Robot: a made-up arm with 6 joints.
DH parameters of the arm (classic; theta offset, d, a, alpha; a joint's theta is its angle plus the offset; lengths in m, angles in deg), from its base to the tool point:
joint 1: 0 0.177 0 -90
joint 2: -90 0 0.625 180
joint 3: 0 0 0 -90
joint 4: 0 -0.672 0 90
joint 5: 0 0.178 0 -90
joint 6: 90 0 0 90
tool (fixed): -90 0 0 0
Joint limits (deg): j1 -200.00..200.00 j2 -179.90..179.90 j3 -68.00..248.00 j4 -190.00..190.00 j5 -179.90..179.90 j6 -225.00..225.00
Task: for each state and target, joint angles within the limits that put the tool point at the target. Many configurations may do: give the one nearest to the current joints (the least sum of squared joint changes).
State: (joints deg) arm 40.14 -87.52 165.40 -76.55 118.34 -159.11
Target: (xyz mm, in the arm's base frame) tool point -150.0 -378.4 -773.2
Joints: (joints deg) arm 59.07 -116.27 180.82 -68.29 118.34 -159.11
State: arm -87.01 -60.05 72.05 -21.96 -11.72 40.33
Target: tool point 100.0 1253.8 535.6
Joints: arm -102.21 -77.70 87.93 -19.91 -11.72 40.33
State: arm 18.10 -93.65 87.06 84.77 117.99 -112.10
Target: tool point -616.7 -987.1 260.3
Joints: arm 56.52 -56.40 131.19 80.26 117.99 -112.10
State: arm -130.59 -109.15 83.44 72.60 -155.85 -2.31
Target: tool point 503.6 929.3 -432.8
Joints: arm -121.29 -96.41 120.56 72.91 -155.85 -2.31
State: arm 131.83 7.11 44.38 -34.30 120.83 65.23
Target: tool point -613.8 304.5 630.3
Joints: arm 163.48 1.07 -2.17 -48.76 120.83 65.23
